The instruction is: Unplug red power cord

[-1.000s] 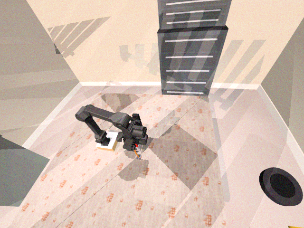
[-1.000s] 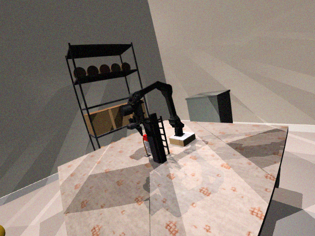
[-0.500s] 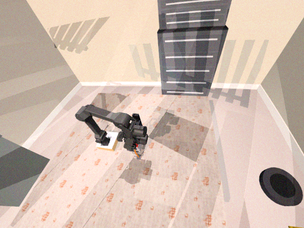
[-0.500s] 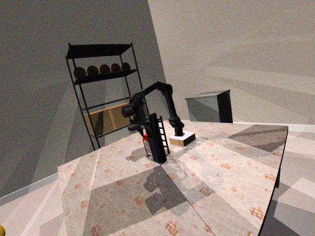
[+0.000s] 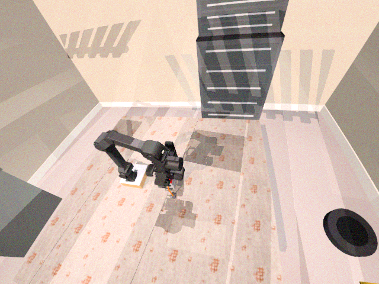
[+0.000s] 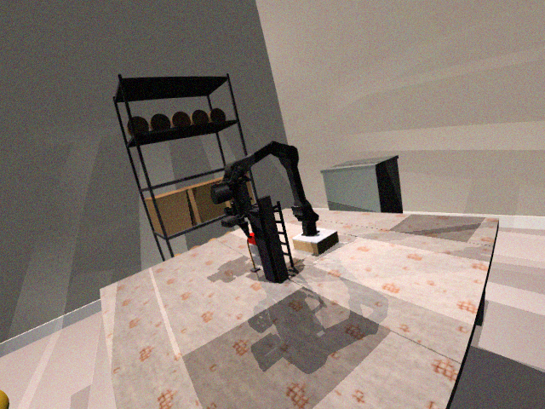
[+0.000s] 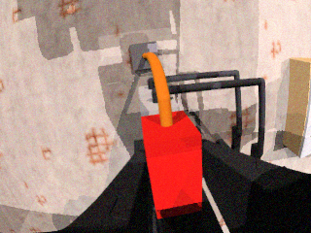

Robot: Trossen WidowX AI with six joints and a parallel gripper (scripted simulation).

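My gripper tip is 3 cm to the right of the red plug.
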